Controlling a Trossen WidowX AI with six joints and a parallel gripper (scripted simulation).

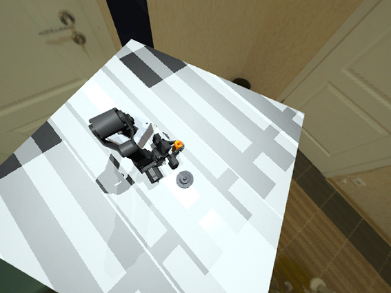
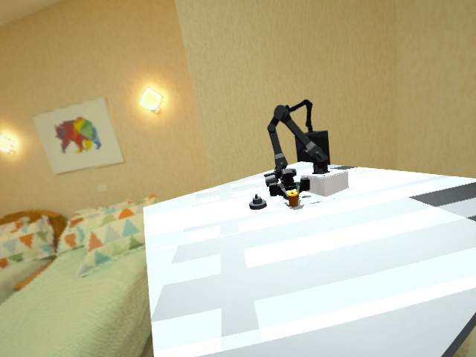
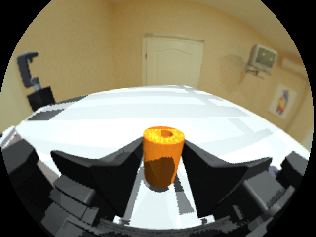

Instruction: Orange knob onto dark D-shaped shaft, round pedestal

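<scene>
My gripper tip is now 1 cm past the orange knob, 1 cm to the left of it and 1 cm above it. Round my gripper tip: dark round pedestal: 11 cm ahead, 13 cm to the right, 2 cm below.
</scene>
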